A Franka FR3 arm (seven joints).
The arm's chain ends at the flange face. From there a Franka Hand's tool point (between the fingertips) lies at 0.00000 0.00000 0.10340 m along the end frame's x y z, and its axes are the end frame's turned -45 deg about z.
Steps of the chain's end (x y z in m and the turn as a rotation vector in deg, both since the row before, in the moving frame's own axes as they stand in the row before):
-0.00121 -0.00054 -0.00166 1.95 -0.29 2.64
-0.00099 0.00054 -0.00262 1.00 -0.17 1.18
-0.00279 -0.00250 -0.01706 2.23 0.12 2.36
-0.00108 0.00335 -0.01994 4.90 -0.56 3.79
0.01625 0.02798 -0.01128 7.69 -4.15 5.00
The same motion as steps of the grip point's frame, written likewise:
0.00171 -0.00405 -0.00172 1.58 1.17 2.64
-0.00001 -0.00180 -0.00264 0.83 0.59 1.18
0.00285 -0.00637 -0.01714 1.49 1.66 2.36
0.00263 -0.00517 -0.02032 3.86 3.07 3.79
-0.00314 0.01644 -0.01248 8.37 2.50 5.00

